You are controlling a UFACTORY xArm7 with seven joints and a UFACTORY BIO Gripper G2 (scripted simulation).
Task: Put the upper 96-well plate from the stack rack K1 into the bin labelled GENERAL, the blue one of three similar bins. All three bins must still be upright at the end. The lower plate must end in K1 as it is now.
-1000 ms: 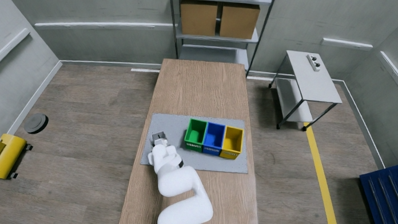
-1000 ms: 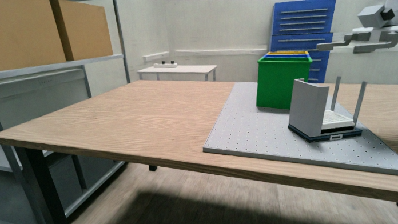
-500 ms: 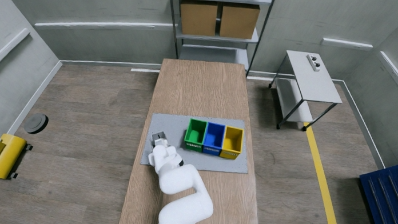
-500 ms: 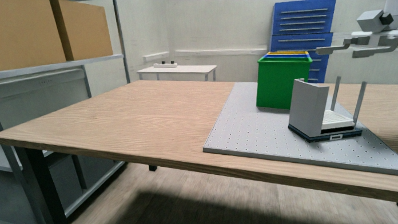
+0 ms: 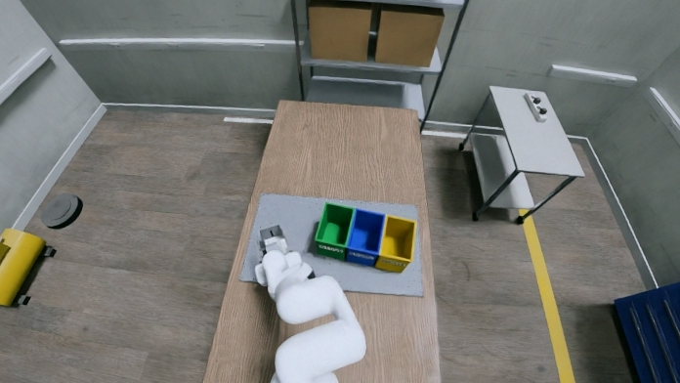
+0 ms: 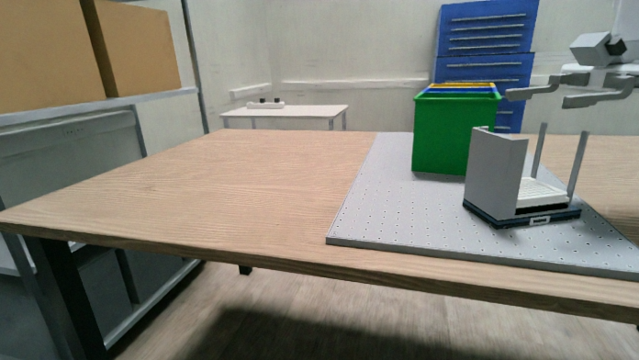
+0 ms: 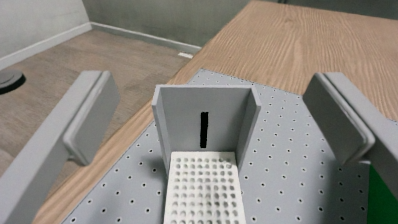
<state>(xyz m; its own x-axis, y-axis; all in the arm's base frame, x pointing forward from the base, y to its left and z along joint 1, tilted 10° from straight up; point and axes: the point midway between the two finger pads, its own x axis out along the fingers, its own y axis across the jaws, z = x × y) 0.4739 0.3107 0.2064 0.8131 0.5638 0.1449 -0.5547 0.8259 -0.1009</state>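
Right now the white 96-well plate is 16 cm below my hand, 2 cm ahead of it and 1 cm to the left of it. Also, from my hand: green bin (22 cm to the right, 14 cm ahead, 11 cm below); dark plate (17 cm below, 2 cm ahead, 1 cm to the left); blue general bin (35 cm to the right, 14 cm ahead, 11 cm below).
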